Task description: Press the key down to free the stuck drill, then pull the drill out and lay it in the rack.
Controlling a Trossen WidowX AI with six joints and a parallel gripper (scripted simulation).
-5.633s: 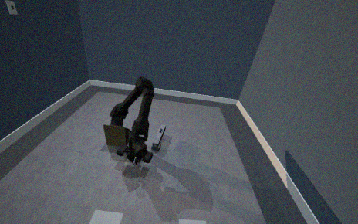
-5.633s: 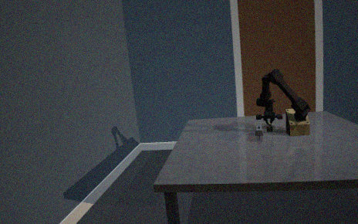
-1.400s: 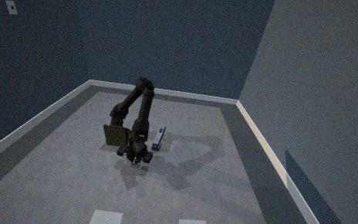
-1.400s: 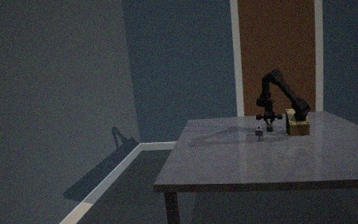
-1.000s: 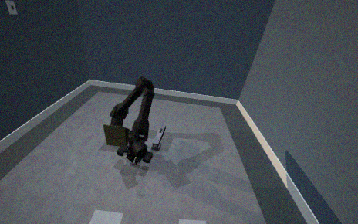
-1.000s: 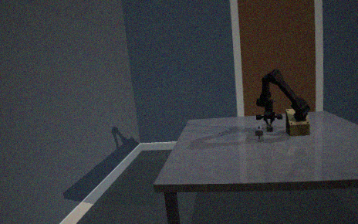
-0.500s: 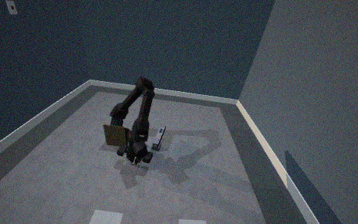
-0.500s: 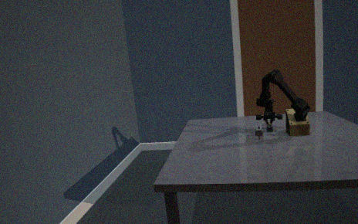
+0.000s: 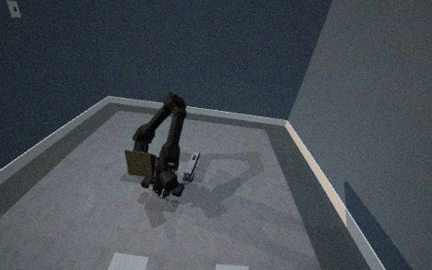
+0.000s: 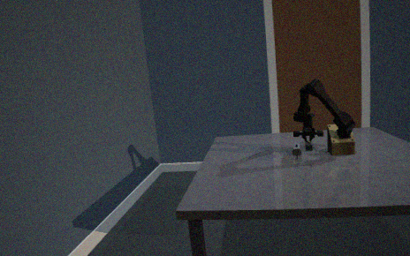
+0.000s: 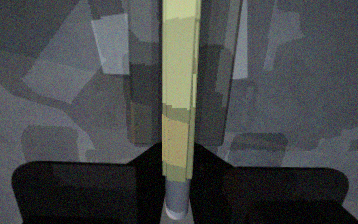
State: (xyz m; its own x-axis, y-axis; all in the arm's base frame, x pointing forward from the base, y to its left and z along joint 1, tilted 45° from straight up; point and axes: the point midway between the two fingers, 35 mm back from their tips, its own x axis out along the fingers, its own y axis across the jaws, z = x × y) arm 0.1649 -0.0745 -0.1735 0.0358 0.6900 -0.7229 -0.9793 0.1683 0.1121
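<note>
My gripper tip is 4 cm to the right of the drill, 4 cm below it and 1 cm short of it. Round my gripper tip: rack: 5 cm to the left, 1 cm ahead, 1 cm above.
</note>
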